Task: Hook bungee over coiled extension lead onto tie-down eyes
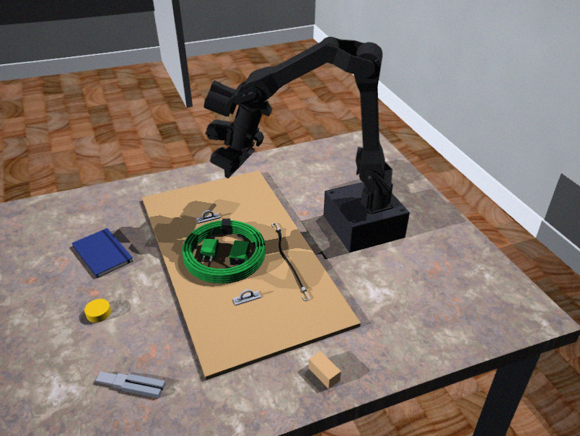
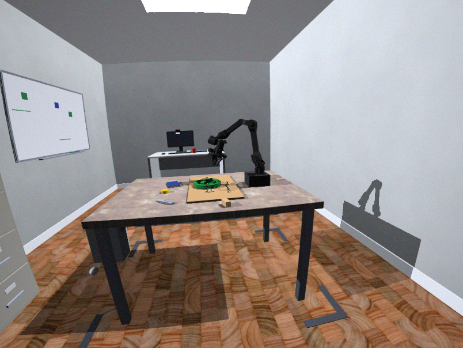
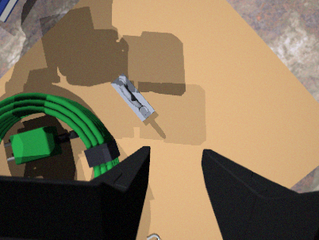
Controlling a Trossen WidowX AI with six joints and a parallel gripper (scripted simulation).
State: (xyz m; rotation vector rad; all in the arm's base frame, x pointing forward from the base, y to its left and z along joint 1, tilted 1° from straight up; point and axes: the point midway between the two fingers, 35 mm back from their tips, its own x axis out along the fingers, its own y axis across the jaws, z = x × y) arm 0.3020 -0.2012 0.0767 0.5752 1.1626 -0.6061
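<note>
The tan board lies 5 cm ahead of my hand, 16 cm to the left of it and 15 cm below it. The rest, counted from my hand: yellow disc (39 cm ahead, 20 cm to the left, 15 cm below); grey tool (37 cm ahead, 41 cm to the left, 15 cm below); wooden block (1 cm ahead, 54 cm to the left, 14 cm below).
</note>
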